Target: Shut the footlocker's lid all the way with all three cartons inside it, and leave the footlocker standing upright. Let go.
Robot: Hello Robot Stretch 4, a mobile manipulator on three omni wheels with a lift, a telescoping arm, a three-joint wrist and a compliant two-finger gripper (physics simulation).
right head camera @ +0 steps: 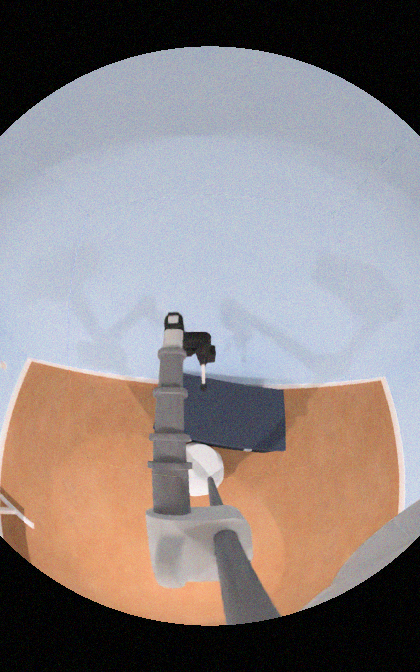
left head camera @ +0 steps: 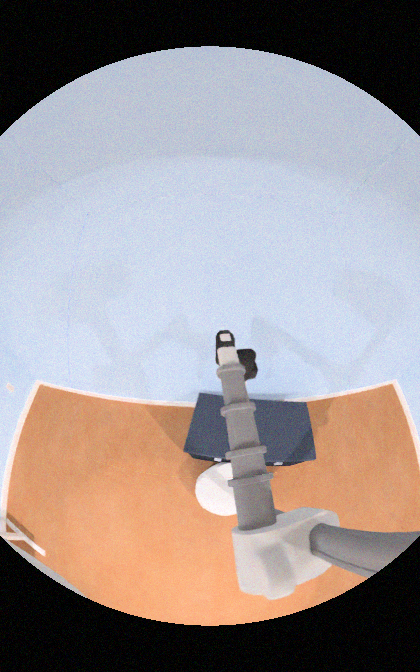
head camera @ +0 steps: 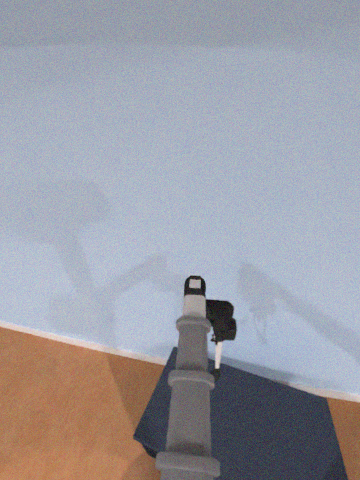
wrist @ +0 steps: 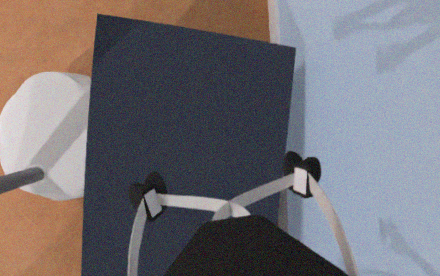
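Observation:
The dark blue footlocker (head camera: 270,425) (left head camera: 285,425) (right head camera: 235,415) (wrist: 190,110) stands upright with its lid down over the box. Its broad flat top faces up. Two pale latches show on its front side in the left head view. Whether the lid is fully flush cannot be told. No carton shows; the inside is hidden by the lid. My gripper (head camera: 217,371) (right head camera: 203,386) (wrist: 224,177) is open, with its fingers spread wide and nothing between them. It is above the lid near its back edge. In the wrist view one fingertip overlaps the lid and the other lies past its back edge.
A white rounded object (left head camera: 214,490) (right head camera: 201,467) (wrist: 45,130) is close in front of the footlocker. The brown floor area has a white border (head camera: 75,342) and a pale blue surface beyond it, behind the footlocker. A thin white frame (left head camera: 30,541) is at the far lower left.

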